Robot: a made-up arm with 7 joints. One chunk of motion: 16 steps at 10 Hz.
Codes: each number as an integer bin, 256 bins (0 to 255) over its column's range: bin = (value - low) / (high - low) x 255, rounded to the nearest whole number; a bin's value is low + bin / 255 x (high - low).
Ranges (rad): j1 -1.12..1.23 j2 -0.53..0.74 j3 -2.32..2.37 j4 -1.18..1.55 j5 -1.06..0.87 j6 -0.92..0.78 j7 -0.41..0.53
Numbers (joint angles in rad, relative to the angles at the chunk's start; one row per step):
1: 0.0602 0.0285 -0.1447 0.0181 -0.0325 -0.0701 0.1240
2: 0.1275 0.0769 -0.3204 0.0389 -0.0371 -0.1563 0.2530
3: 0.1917 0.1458 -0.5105 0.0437 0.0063 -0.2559 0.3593
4: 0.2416 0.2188 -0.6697 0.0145 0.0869 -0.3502 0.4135
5: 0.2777 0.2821 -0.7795 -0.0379 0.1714 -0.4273 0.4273
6: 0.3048 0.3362 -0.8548 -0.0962 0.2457 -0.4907 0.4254
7: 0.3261 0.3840 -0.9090 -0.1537 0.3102 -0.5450 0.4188
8: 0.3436 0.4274 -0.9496 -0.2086 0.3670 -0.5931 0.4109
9: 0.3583 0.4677 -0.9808 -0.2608 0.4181 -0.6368 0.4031
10: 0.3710 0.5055 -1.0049 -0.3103 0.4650 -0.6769 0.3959
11: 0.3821 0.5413 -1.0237 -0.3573 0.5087 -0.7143 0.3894
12: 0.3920 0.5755 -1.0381 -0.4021 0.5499 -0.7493 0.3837
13: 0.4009 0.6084 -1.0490 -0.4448 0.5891 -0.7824 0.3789
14: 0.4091 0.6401 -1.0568 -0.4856 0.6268 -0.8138 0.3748
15: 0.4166 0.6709 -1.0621 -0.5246 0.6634 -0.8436 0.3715
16: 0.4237 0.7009 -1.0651 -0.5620 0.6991 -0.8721 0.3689
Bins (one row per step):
1: 128 112 118 112 136 127 145
2: 135 122 109 114 135 115 180
3: 142 136 98 114 141 100 209
4: 148 150 90 112 152 85 223
5: 152 163 84 107 163 74 227
6: 155 174 80 101 173 64 227
7: 157 184 77 96 181 56 225
8: 159 192 75 91 189 49 223
9: 160 200 73 86 195 42 221
10: 162 208 72 81 201 36 219
11: 163 215 70 77 207 31 217
12: 164 222 70 73 213 26 215
13: 165 229 69 69 218 21 214
14: 166 235 69 65 223 16 213
15: 167 241 68 61 228 11 212
16: 168 247 68 58 232 7 211

